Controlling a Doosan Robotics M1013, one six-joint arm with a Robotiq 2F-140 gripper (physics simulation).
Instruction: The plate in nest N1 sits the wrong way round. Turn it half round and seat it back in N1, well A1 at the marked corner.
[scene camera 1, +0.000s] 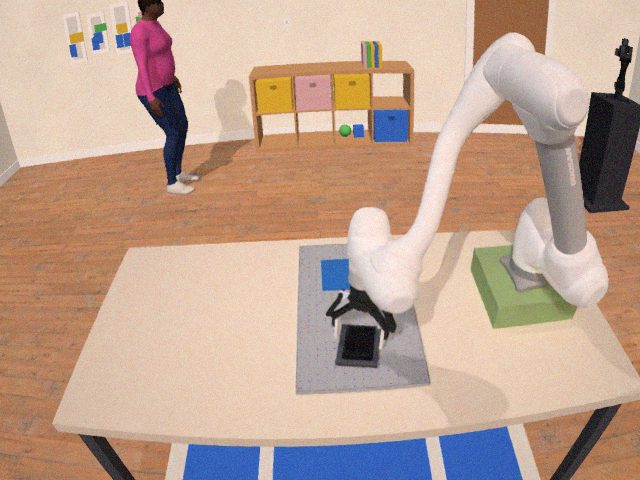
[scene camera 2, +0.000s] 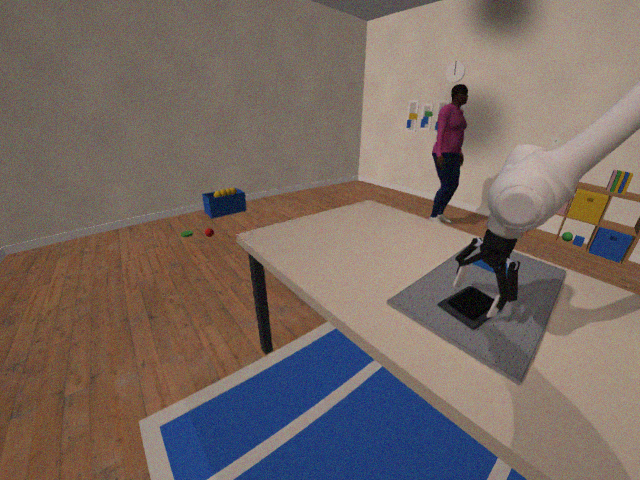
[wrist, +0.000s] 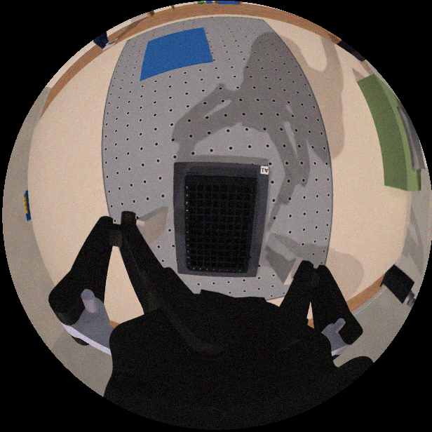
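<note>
The black plate (scene camera 1: 359, 342) (scene camera 2: 471, 303) (wrist: 220, 225) lies in the dark grey nest (scene camera 1: 356, 363) (scene camera 2: 447, 306) (wrist: 180, 220) and looks level. A white A1 label (wrist: 264, 170) marks the nest's far right corner in the wrist view. Small light dots run along the plate's left and near edges there; which well is A1 I cannot read. My gripper (scene camera 1: 360, 334) (scene camera 2: 474, 298) (wrist: 218, 232) is open and empty, its pale fingertips apart on either side of the plate and above the board. Exact fingertip height is hard to tell.
The nest stands on a grey perforated board (scene camera 1: 315, 369) (scene camera 2: 516, 361) (wrist: 130, 150). A flat blue square (scene camera 1: 333, 274) (scene camera 2: 484, 265) (wrist: 177, 52) lies at the board's back left. The arm's green base block (scene camera 1: 532, 314) (wrist: 382, 135) is to the right. A person (scene camera 1: 155, 67) (scene camera 2: 450, 129) stands beyond the table.
</note>
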